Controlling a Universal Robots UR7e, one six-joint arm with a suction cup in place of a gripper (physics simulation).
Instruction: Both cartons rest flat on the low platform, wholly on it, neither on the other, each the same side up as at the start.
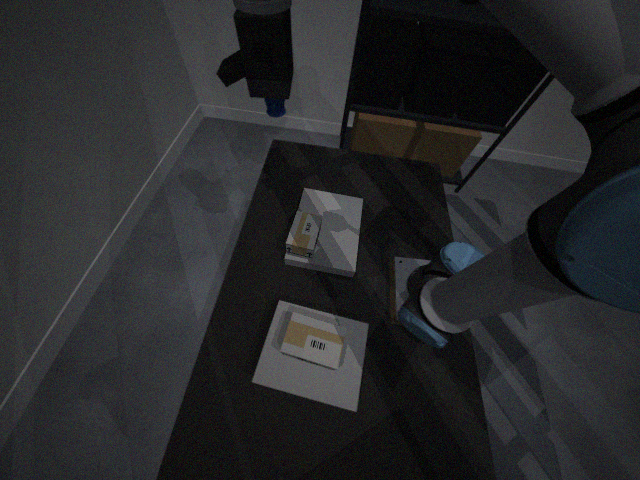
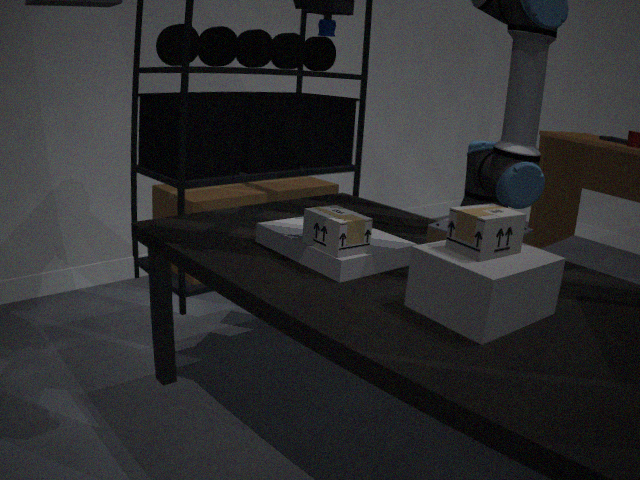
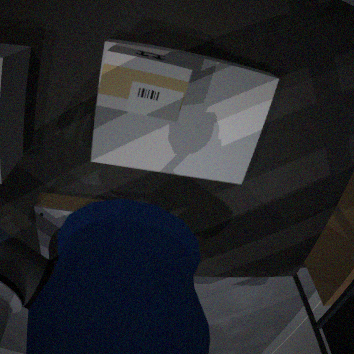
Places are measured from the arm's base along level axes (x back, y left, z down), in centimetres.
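Pixels of known places: hand at its tool point: (image 1: 276, 111) (image 2: 326, 35) (image 3: 126, 258).
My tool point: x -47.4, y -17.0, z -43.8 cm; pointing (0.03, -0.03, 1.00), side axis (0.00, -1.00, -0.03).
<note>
For each thing: its top centre in the pictures, then the offset to it from my tool point. Level surfaces: height alone.
- white carton with a tan tape band, top centre: (image 3: 142, 86) (image 2: 337, 213) (image 1: 304, 229) dx +6.1, dy +1.2, dz +38.2 cm
- carton at its top centre: (image 2: 489, 210) (image 1: 314, 339) dx +10.1, dy +35.0, dz +30.7 cm
- taller white block at its top centre: (image 2: 492, 252) (image 1: 314, 351) dx +10.6, dy +36.7, dz +38.5 cm
- dark table at its surface level: dz +50.5 cm
A white carton with a tan tape band (image 1: 303, 235) (image 2: 337, 230) (image 3: 145, 90) rests flat near one corner of the low platform (image 1: 341, 227) (image 2: 289, 229) (image 3: 230, 130), its arrows pointing up. The other carton (image 1: 312, 341) (image 2: 484, 231) rests flat on the taller white block (image 1: 305, 387) (image 2: 480, 304), its arrows also pointing up. The cartons are apart. My gripper, a blue suction cup (image 1: 276, 107) (image 2: 326, 27) (image 3: 120, 280), is open with nothing on it. It hangs high above the table's far end, away from both cartons.
The dark table (image 1: 242, 423) (image 2: 361, 335) carries both supports. The arm's base plate (image 1: 402, 273) (image 2: 438, 225) stands beside them. A dark shelf rack (image 1: 444, 121) (image 2: 183, 129) with brown boxes (image 1: 387, 134) (image 2: 222, 197) stands behind the far end. A wooden desk (image 2: 558, 180) is at the right.
</note>
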